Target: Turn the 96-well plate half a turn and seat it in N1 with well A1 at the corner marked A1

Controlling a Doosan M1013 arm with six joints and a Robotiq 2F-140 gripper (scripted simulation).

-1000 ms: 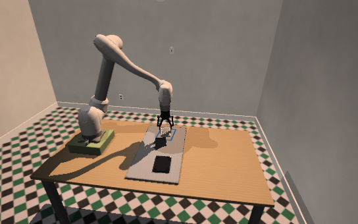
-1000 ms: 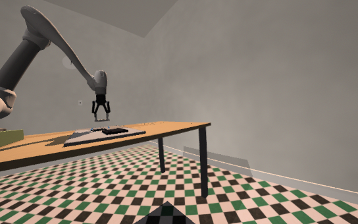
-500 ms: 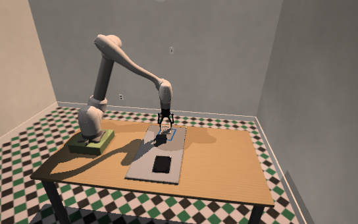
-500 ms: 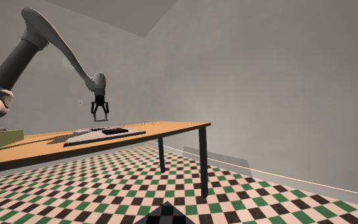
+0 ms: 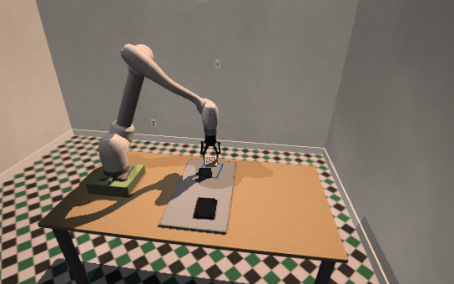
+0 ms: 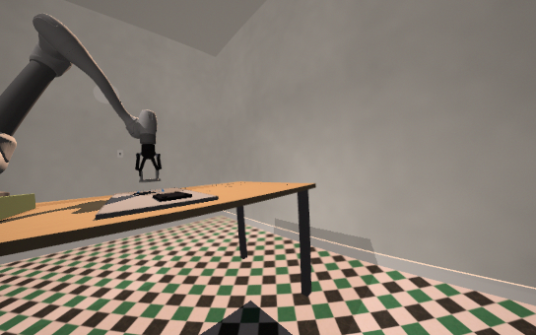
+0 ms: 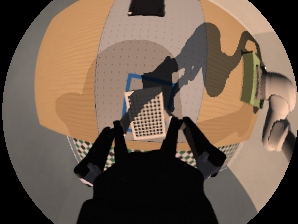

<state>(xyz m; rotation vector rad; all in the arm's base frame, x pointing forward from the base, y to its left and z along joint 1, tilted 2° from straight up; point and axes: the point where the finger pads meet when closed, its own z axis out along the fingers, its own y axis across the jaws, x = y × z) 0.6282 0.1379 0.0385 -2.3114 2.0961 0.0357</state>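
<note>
My gripper is now 2 cm above the white 96-well plate. From my hand the other things lie so: black plate nest N1: 41 cm to the right, 8 cm below, 1 cm behind.
</note>
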